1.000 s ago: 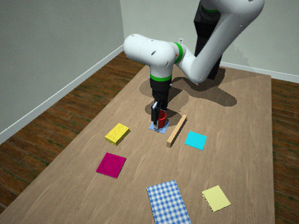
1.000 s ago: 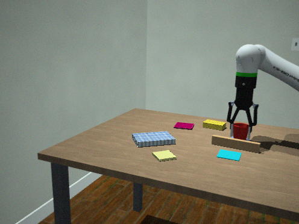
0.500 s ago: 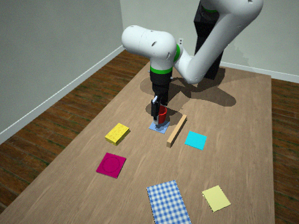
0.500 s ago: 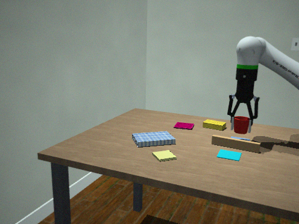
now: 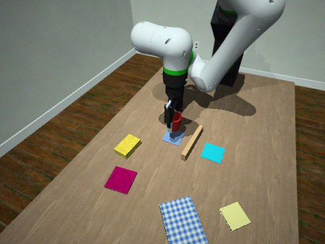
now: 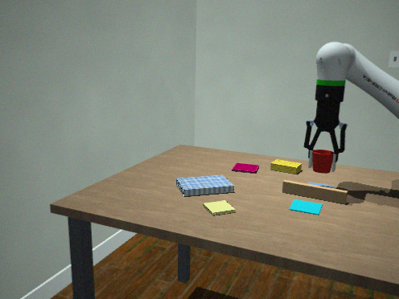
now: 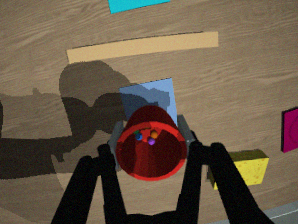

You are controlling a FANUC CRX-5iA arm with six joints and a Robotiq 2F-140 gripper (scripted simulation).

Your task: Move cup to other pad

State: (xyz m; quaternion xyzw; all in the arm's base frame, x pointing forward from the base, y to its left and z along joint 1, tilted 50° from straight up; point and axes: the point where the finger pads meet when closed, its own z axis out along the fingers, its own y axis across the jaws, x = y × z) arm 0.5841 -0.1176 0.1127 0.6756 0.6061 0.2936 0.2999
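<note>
Now: hand 3 cm short of the cyan pad, 21 cm to the right of it and 11 cm above it. From my hand the other things lie so: yellow sponge (15 cm ahead, 17 cm to the right, 9 cm below); red cup (2 cm below); wooden rail (2 cm ahead, 10 cm to the left, 9 cm below).
</note>
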